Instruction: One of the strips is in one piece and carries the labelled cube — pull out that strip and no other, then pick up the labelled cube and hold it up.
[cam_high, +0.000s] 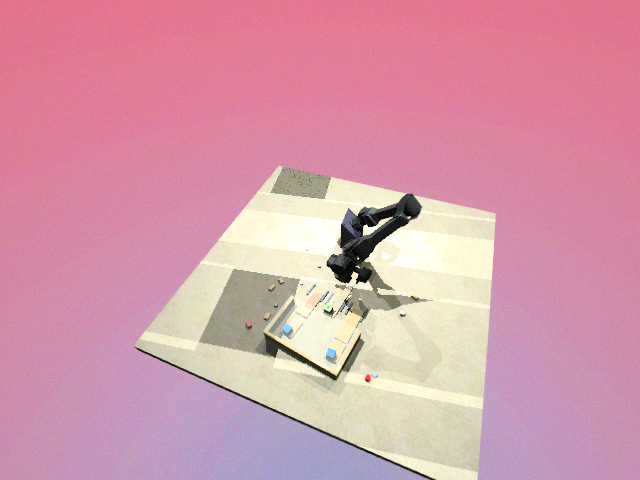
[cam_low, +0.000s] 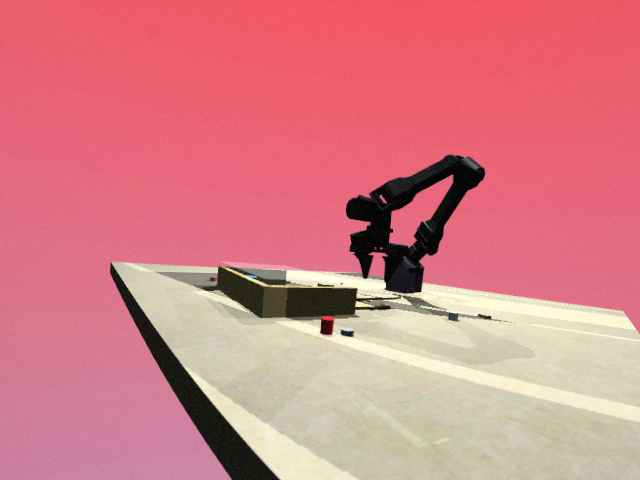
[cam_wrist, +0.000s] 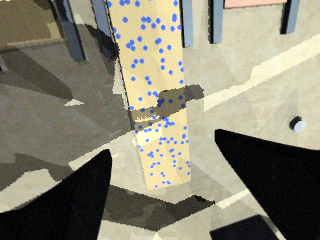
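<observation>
Right now my gripper tip is 15 cm short of the labelled cube, 3 cm to the left of it and 3 cm above it. Also, from my gripper tip: pink piece: 34 cm ahead, 31 cm to the right, 4 cm below.
</observation>
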